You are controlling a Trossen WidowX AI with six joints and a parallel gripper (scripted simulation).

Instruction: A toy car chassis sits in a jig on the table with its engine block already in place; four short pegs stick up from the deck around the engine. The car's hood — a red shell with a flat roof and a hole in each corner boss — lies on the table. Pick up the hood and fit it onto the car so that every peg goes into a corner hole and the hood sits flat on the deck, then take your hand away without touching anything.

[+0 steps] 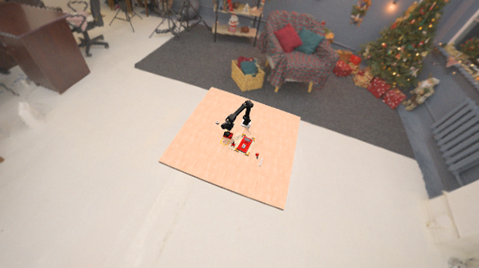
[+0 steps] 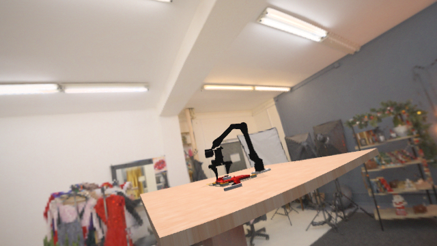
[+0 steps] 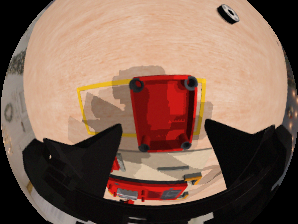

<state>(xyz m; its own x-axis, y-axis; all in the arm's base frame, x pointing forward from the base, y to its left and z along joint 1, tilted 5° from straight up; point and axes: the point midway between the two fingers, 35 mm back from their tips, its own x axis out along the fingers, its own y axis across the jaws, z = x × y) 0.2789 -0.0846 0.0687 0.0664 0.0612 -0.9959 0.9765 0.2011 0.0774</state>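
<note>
My gripper tip is 3 cm above the red hood. Round my gripper tip: white piece 46 cm to the left, 10 cm ahead, 3 cm below.
</note>
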